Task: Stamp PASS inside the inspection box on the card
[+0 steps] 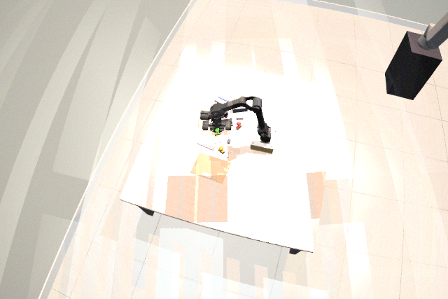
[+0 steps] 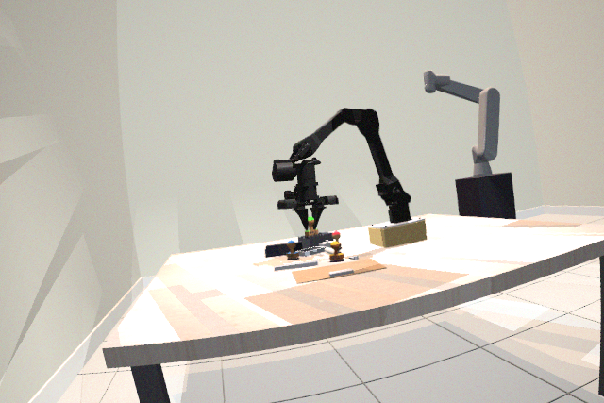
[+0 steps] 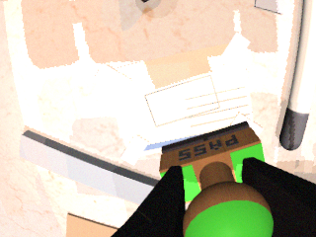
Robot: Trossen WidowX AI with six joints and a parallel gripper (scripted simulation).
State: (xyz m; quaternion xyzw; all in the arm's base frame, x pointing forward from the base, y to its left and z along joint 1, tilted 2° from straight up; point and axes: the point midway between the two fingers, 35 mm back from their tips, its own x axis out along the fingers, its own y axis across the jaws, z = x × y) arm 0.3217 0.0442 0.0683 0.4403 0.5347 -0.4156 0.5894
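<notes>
My gripper tip is 90 mm above the marker, 80 mm past it and 30 mm to the left of it. Round my gripper tip: green-knobbed stamp: right at my gripper tip; then white card: 100 mm below, 10 mm ahead; then blue-knobbed stamp: 80 mm to the right, 80 mm below, 50 mm ahead.
</notes>
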